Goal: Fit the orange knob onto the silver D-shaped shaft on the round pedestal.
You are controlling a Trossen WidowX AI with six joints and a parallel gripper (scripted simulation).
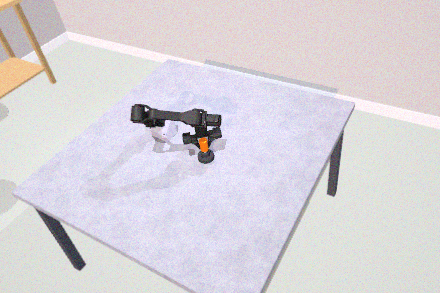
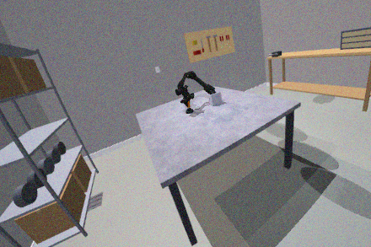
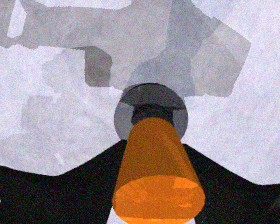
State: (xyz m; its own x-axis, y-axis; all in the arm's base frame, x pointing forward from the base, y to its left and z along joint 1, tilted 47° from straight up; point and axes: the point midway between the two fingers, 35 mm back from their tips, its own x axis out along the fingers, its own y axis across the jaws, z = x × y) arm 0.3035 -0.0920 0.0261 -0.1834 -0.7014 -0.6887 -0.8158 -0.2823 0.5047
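The dark round pedestal is 4 cm below my gripper tip. The rest, counted from my gripper tip: orange knob: 3 cm above.
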